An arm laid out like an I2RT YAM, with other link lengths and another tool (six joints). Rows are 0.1 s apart.
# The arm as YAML. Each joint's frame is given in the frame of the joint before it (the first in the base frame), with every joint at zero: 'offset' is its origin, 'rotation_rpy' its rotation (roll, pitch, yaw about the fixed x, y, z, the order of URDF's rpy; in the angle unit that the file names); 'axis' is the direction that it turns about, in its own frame. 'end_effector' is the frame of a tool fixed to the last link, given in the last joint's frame.
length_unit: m
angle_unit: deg
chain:
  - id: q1
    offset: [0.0, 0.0, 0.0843]
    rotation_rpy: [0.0, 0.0, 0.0]
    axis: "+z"
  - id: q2
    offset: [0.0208, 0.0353, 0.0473]
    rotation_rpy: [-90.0, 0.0, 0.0]
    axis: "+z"
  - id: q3
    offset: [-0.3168, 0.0, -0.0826]
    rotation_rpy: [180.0, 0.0, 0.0]
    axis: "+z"
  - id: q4
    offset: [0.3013, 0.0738, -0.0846]
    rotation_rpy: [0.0, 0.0, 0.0]
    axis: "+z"
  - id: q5
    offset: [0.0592, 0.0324, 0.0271]
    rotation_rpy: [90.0, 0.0, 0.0]
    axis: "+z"
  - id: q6
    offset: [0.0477, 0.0, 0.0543]
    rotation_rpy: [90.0, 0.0, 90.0]
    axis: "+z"
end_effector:
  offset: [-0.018, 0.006, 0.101]
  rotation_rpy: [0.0, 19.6, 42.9]
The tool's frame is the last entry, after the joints.
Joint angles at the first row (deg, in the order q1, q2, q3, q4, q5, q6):
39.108, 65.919, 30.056, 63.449, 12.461, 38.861
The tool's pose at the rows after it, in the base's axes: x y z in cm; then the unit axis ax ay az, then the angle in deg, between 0 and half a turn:
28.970 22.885 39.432 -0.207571 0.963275 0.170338 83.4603
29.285 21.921 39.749 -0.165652 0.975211 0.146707 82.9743
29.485 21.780 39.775 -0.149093 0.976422 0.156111 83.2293
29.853 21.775 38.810 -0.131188 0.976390 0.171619 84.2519
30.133 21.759 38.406 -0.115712 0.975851 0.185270 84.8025
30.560 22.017 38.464 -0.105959 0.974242 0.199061 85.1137
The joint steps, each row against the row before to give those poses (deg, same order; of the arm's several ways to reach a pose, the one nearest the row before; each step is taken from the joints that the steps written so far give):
1.319, -0.350, 0.791, 0.094, 3.694, -4.401
0.004, -0.440, 0.090, 0.266, 3.691, -0.798
0.001, 0.347, 0.177, 0.262, 0.895, 1.135
-0.003, 1.403, -0.789, 1.574, 0.876, 2.020
0.000, 0.970, -0.178, 0.973, 0.705, 1.586
0.000, 1.227, 0.789, 0.441, 0.265, 1.322

